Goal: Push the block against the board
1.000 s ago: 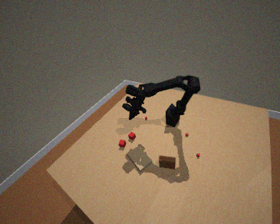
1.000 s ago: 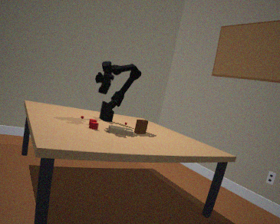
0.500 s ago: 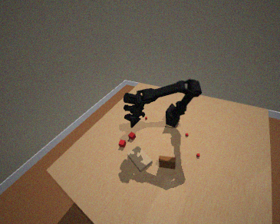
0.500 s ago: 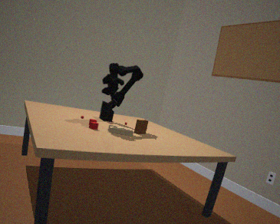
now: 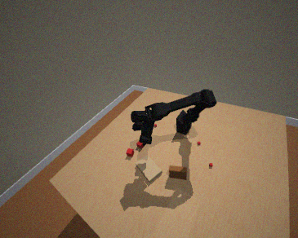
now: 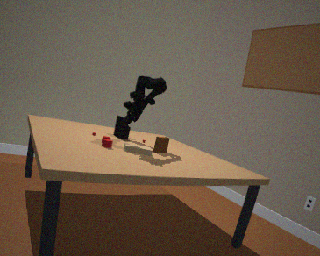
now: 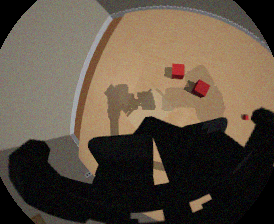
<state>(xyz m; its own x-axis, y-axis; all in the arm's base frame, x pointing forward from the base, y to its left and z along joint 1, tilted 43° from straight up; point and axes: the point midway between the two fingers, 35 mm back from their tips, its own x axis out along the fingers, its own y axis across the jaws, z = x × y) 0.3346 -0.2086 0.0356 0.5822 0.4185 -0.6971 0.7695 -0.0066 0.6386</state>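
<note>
The square block is 21 cm to the left of my gripper tip, 15 cm below it and 1 cm ahead of it. The rest, counted from my gripper tip: pale board (19 cm below, 4 cm ahead, 2 cm to the left).
</note>
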